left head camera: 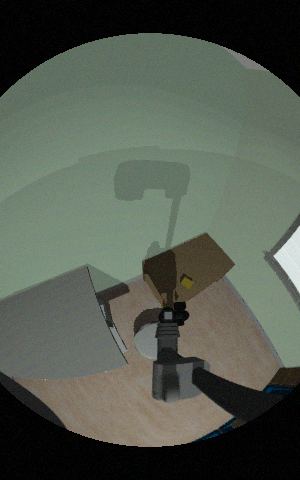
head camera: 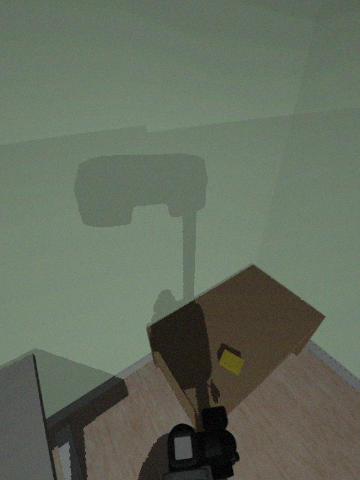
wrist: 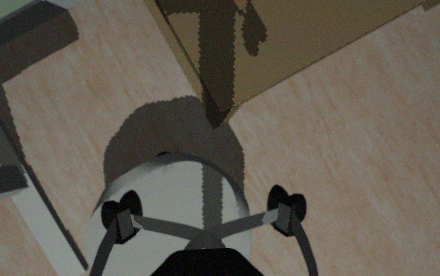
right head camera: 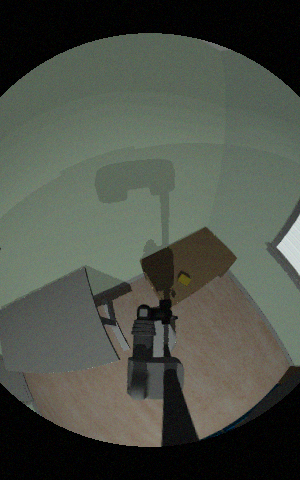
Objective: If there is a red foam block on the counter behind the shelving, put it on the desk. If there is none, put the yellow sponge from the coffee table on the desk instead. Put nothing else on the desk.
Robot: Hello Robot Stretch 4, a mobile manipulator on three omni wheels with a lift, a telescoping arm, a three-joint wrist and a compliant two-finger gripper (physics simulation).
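Frame: origin at the robot's base, x back, y right, z up, level; centimetres.
Seen in the pictures: gripper, fingertip midpoint: (wrist: 205,204); robot's base at its link origin: (left head camera: 153,339) (wrist: 177,220) (right head camera: 155,337).
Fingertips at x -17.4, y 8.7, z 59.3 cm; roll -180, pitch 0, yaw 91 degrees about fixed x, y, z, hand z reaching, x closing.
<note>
Offsets run from my fingertips to a thing's top centre. "spot": to the spot under its first point. Level surfaces: height alone.
A yellow block @[dy +18.1, dx -34.5, dz -12.5 cm] (head camera: 231,362) (left head camera: 187,283) (right head camera: 184,279), which looks like the sponge, lies on a brown table @[dz -17.0 cm] (head camera: 270,320) (left head camera: 207,260) (right head camera: 207,255) (wrist: 310,30). The sponge does not show in the wrist view. My gripper (wrist: 205,204) is open, with its fingertips wide apart and no object between them. It points down, short of the brown table's near corner. In the head views the wrist hides the fingertips. A grey-topped table (head camera: 20,415) (left head camera: 55,330) (right head camera: 55,330) stands at the left; I cannot tell whether it is the desk. No red foam block shows.
A pale round object (left head camera: 146,341) (wrist: 165,185) stands below the gripper, beside the brown table's near corner. Part of the blue shelving (left head camera: 285,387) (right head camera: 227,430) shows at the lower right. Green walls rise behind the brown table. A dark-framed white panel @[spot: dy +107.6, dx -22.5, dz +35.3 cm] (left head camera: 290,260) (right head camera: 291,245) is at the right.
</note>
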